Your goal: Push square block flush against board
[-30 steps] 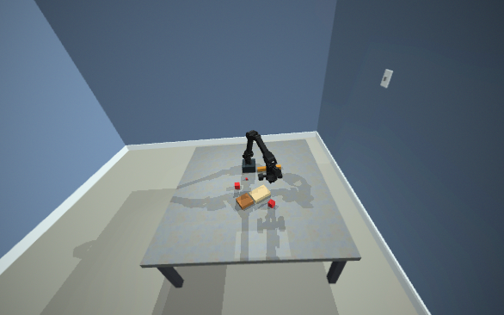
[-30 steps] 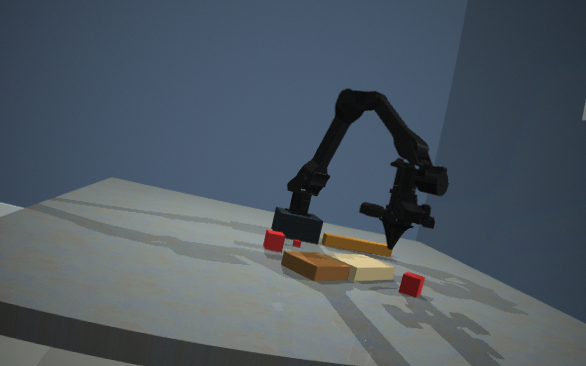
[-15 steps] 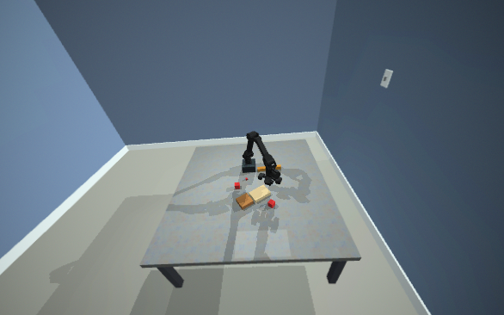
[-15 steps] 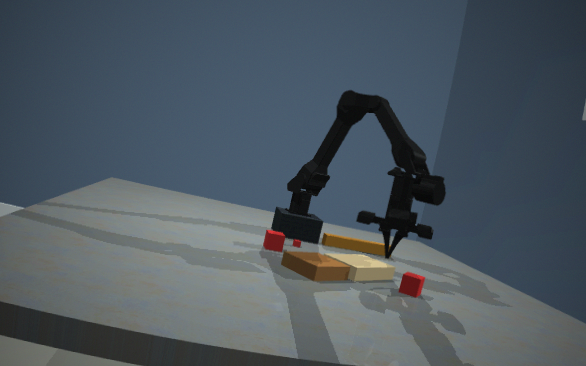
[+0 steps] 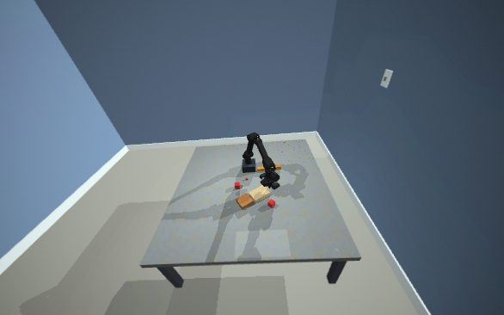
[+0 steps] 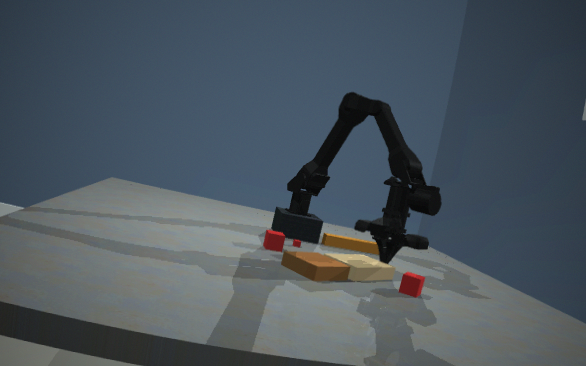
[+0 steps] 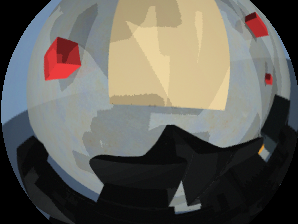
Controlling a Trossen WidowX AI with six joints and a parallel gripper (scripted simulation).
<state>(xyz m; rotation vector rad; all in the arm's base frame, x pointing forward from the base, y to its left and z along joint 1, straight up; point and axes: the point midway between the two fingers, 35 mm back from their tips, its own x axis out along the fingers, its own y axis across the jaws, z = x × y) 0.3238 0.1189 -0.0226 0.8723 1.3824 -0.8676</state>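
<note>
Now: the cream flat block 40 mm ahead of my gripper tip and 90 mm to the right of it. The rest, counted from my gripper tip: tiny red piece (160 mm behind, 170 mm to the right); brown flat square block (80 mm ahead, 220 mm to the right); orange board (240 mm behind, 60 mm to the left).
</note>
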